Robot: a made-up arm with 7 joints.
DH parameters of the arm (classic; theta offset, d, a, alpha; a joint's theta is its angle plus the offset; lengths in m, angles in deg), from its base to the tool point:
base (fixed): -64.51 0 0.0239 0
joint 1: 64.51 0.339 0.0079 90
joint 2: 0 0.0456 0.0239 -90
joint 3: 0 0.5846 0.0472 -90
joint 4: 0 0.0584 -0.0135 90
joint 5: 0 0.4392 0.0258 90
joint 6: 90 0.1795 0.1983 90
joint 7: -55 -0.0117 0.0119 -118.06
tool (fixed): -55.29 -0.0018 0 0
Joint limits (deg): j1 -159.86..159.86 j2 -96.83..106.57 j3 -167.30..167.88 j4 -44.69..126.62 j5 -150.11..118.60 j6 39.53..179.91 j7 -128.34..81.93
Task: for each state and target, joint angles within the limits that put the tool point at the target. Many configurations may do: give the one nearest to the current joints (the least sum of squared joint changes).
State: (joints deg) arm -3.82 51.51 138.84 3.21 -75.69 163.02 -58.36
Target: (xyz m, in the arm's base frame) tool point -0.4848 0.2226 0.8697
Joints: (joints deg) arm -39.11 62.69 152.09 -27.43 -67.15 174.51 -56.30
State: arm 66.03 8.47 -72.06 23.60 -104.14 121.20 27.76
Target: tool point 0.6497 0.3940 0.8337
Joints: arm 49.99 -31.18 -72.85 57.09 -131.10 128.52 27.48
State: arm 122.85 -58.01 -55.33 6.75 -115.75 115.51 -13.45
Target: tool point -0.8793 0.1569 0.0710
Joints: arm 158.67 -94.41 -55.73 -2.84 -116.80 121.61 -12.72
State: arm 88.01 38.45 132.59 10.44 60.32 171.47 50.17
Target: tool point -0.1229 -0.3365 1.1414
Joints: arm 87.84 25.37 128.66 -3.62 59.82 137.97 50.20
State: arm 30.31 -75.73 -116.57 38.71 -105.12 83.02 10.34
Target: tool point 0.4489 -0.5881 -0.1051
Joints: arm -9.23 -96.83 -83.82 92.99 -135.80 88.92 11.04
